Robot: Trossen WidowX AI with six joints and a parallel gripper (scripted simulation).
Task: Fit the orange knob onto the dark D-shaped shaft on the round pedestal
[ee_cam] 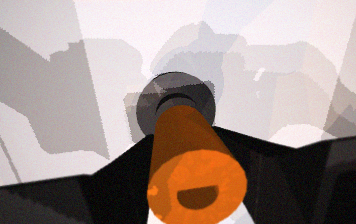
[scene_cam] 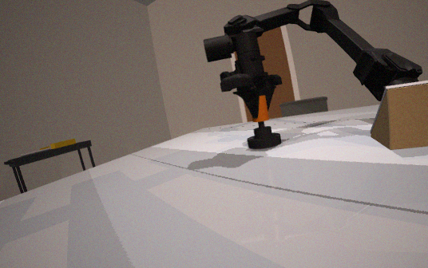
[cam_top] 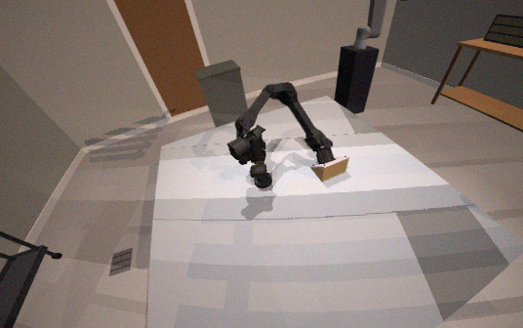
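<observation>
Now: the orange knob 2 cm above my gripper tip. From my gripper tip the other things lie so: round pedestal (4 cm below).
</observation>
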